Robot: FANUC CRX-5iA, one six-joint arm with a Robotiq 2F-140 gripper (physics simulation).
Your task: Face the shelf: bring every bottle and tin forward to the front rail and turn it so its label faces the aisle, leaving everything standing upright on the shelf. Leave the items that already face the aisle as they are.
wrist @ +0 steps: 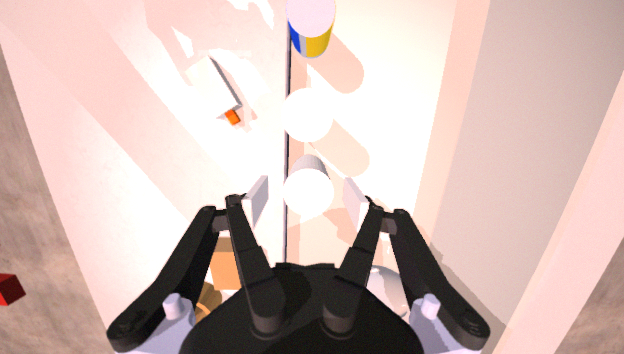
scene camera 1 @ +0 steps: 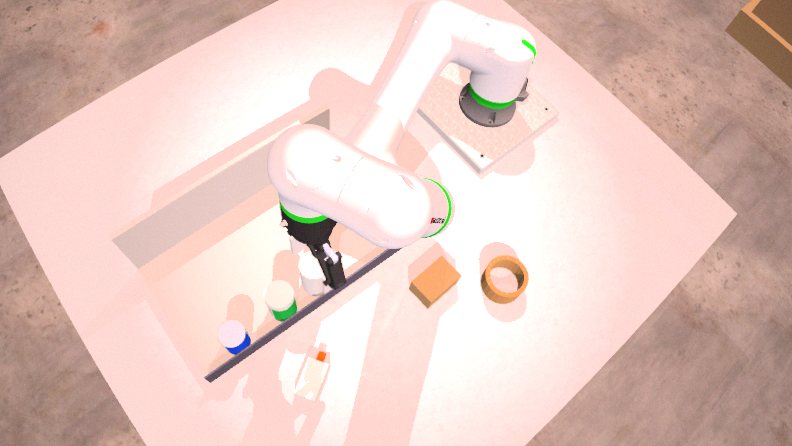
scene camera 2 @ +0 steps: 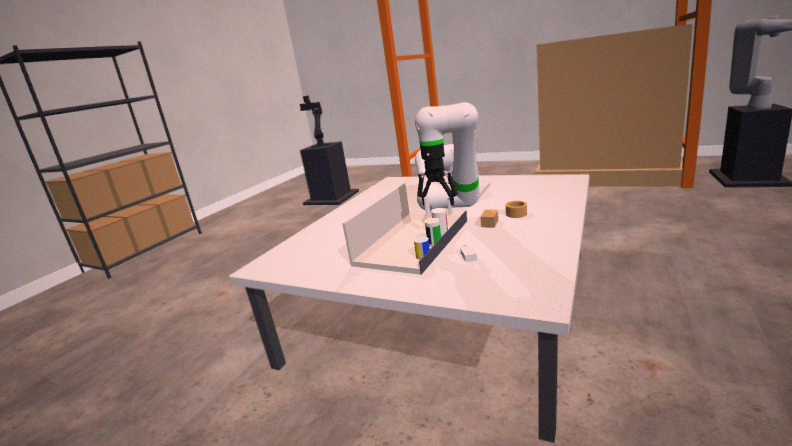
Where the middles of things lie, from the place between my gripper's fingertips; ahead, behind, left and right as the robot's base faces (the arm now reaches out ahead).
My gripper is now 40 mm above the white tin (scene camera 1: 311,274). The rest, counted from my hand: dark front rail (scene camera 1: 242,355) (40 mm ahead, 30 mm to the left, 100 mm below); then blue and yellow tin (scene camera 1: 232,334) (200 mm ahead, 10 mm to the right, 60 mm below); then green-banded tin (scene camera 1: 279,296) (80 mm ahead, 50 mm below).
